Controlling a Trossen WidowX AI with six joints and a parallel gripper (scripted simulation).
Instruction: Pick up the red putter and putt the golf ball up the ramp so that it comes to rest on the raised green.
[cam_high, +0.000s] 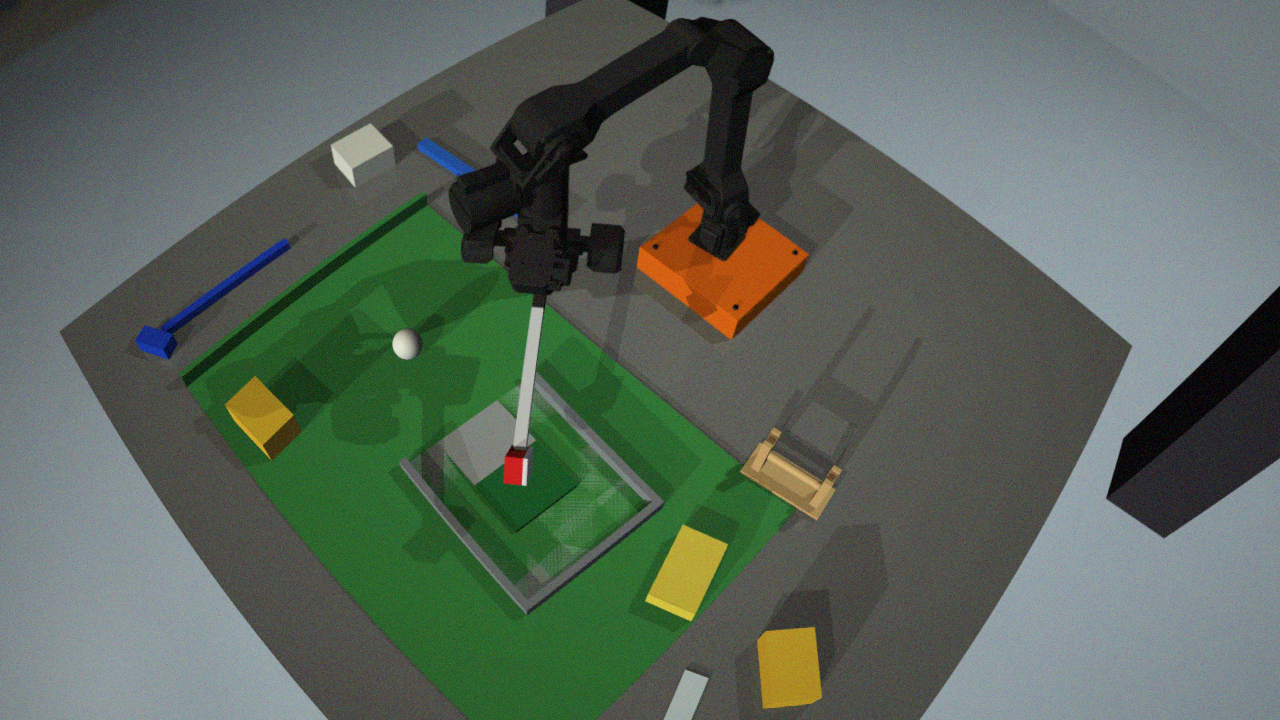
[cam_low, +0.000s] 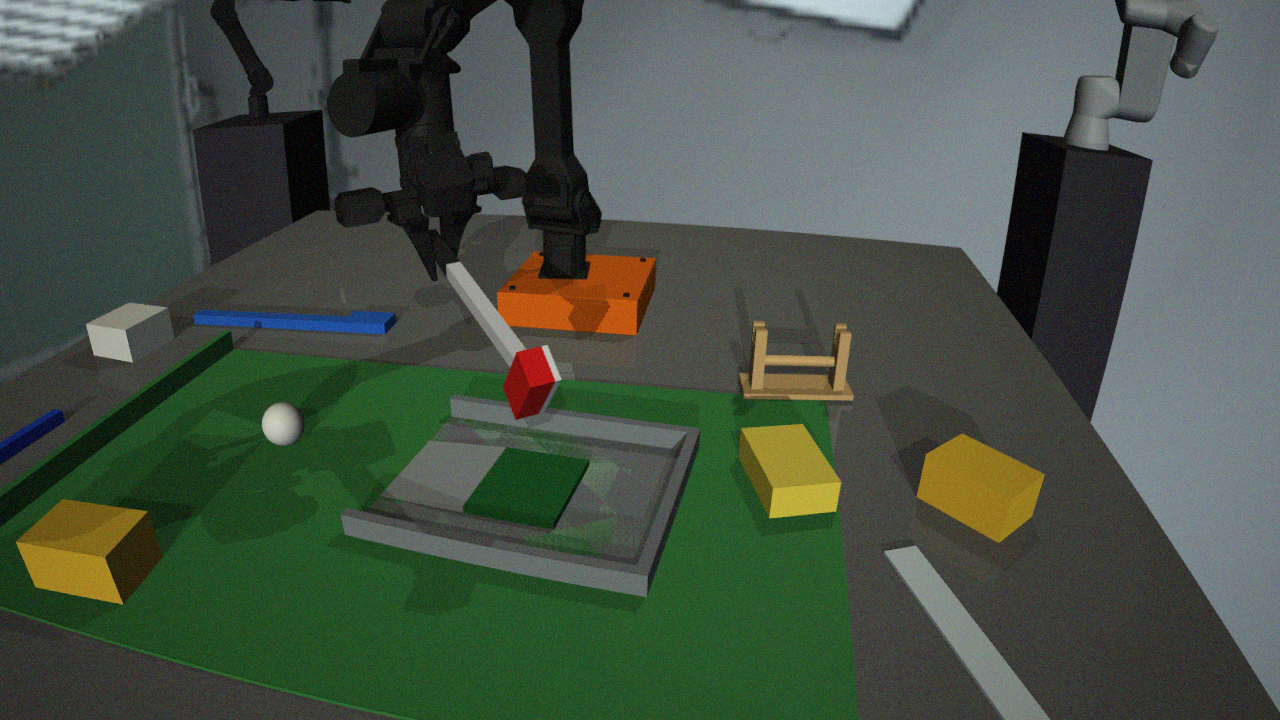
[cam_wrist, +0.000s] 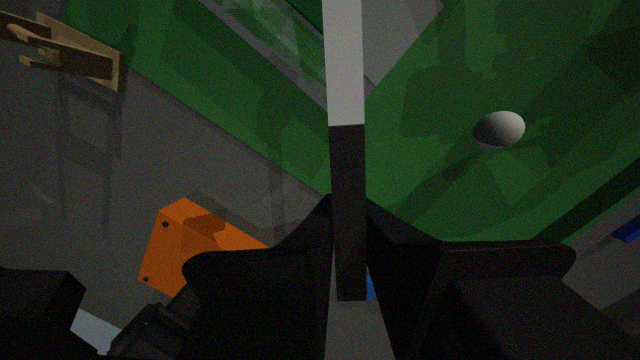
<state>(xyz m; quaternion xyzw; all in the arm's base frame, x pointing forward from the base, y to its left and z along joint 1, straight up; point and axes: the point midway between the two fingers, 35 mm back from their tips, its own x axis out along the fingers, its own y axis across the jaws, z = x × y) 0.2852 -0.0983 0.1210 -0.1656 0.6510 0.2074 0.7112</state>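
Right now my gripper tip is 10 cm short of the red putter, 6 cm to the right of it and 1 cm below it. Round my gripper tip: wooden stand 3 cm behind, 37 cm to the left, 10 cm below; then white block 11 cm behind, 48 cm to the right, 11 cm below; then white golf ball 12 cm ahead, 14 cm to the right, 11 cm below.
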